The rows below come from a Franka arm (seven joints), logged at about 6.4 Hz.
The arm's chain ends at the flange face. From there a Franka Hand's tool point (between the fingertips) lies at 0.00 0.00 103.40 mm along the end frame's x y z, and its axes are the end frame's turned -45 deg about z.
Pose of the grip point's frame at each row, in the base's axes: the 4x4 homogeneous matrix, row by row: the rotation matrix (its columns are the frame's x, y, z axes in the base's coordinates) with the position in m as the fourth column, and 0 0 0 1 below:
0.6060 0.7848 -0.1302 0.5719; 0.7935 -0.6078 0.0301 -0.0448; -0.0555 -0.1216 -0.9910 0.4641; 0 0 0 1
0.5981 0.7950 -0.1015 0.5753; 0.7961 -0.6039 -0.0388 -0.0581; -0.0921 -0.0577 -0.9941 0.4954; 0 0 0 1
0.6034 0.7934 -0.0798 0.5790; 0.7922 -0.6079 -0.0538 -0.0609; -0.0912 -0.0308 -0.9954 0.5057; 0 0 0 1
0.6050 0.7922 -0.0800 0.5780; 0.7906 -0.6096 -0.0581 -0.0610; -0.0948 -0.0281 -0.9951 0.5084; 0 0 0 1
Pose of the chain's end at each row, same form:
0.9834 0.1264 -0.1302 0.5854; 0.1313 -0.9909 0.0301 -0.0479; -0.1252 -0.0467 -0.9910 0.5666; 0 0 0 1
0.9851 0.1392 -0.1015 0.5858; 0.1359 -0.9899 -0.0388 -0.0541; -0.1059 0.0243 -0.9941 0.5982; 0 0 0 1
0.9877 0.1344 -0.0798 0.5873; 0.1303 -0.9900 -0.0538 -0.0553; -0.0863 0.0427 -0.9954 0.6086; 0 0 0 1
0.9880 0.1324 -0.0800 0.5863; 0.1280 -0.9901 -0.0581 -0.0550; -0.0869 0.0472 -0.9951 0.6113; 0 0 0 1

